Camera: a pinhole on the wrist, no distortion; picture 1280 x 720 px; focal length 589.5 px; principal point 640.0 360.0 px. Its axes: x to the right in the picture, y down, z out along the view. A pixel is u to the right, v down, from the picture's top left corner.
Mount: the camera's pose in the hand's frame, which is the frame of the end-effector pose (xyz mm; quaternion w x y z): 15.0 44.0 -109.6 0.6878 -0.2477 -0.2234 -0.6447
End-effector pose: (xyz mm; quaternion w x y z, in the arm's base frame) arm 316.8 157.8 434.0 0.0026 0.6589 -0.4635 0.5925
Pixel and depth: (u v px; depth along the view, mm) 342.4 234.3 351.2
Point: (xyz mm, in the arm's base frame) 124.6 -59.7 146.5
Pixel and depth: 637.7 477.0 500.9
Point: 289.7 -274.5 247.4
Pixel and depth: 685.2 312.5 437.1
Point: 336.7 -140.5 189.8
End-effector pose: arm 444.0 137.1 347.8 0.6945 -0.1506 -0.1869 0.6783
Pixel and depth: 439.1 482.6 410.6
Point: 23.1 241.5 265.1
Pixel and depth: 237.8 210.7 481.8
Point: -116.0 31.4 122.8
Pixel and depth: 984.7 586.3 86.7
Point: 396.4 192.4 311.9
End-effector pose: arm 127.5 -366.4 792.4 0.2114 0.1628 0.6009 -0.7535
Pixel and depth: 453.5 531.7 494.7
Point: 245.4 -641.4 349.3
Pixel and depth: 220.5 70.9 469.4
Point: 629.2 -505.3 429.5
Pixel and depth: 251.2 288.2 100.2
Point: 208.4 -325.5 644.4
